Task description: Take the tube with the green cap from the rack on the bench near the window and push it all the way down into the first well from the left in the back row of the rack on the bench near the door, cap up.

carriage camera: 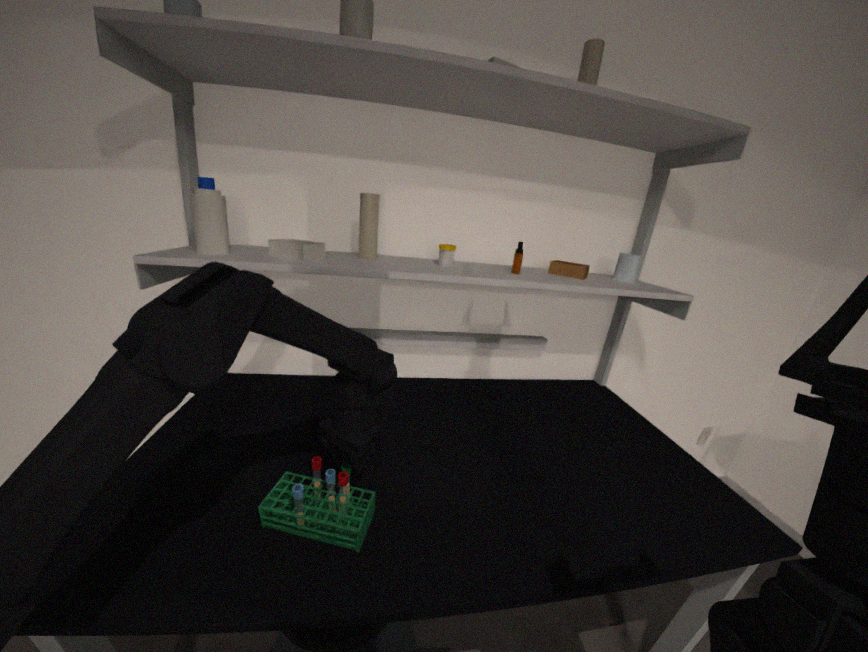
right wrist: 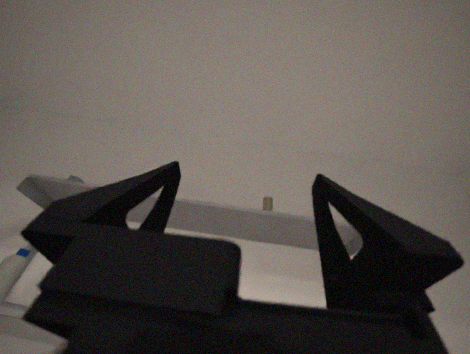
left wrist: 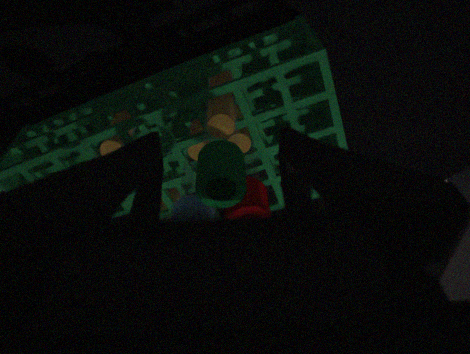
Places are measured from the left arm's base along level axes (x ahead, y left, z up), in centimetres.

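Where they show: left gripper, fingertip midpoint: [carriage camera: 350, 467] [left wrist: 220, 144]; right gripper, fingertip midpoint: [right wrist: 246, 174].
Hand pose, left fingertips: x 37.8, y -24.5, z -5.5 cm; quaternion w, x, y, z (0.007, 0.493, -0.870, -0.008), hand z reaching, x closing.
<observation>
Things, the pixels of their top centre, and the offset from my left fingertips. "pt": a spot on its surface instead. Level surfaces: height alone.
- green-capped tube, top centre: [left wrist: 224, 193] [carriage camera: 346, 466] dz +1.3, dx -1.2, dy +0.6 cm
- green rack, top centre: [left wrist: 174, 182] [carriage camera: 319, 499] dz -4.9, dx -3.6, dy +5.4 cm
- blue-capped tube, surface spot: [left wrist: 192, 208] [carriage camera: 334, 473] pt dz +0.2, dx -1.9, dy +2.7 cm
- black bench, surface height: dz -10.7 cm
- lower shelf, surface height: dz +35.0 cm
The green-capped tube [carriage camera: 345, 469] [left wrist: 221, 172] stands upright, cap up, in a green rack [carriage camera: 312, 536] [left wrist: 340, 122] on the black bench. A red-capped tube [carriage camera: 343, 478] [left wrist: 254, 197] and a blue-capped tube [carriage camera: 330, 475] [left wrist: 192, 208] stand close beside it. My left gripper [left wrist: 220, 144] is part open above the rack; the green cap shows between its fingers in the left wrist view, not gripped. Its fingertips are too dark to make out in the carriage view. My right gripper [right wrist: 246, 174] is wide open and empty, away from the bench. A second rack does not show.
Another red-capped tube [carriage camera: 317, 463] and another blue-capped tube [carriage camera: 298, 491] stand in the same rack. Behind the black bench [carriage camera: 491, 491], a lower shelf [carriage camera: 414, 270] and an upper shelf [carriage camera: 421, 70] carry bottles, cylinders and small boxes.
</observation>
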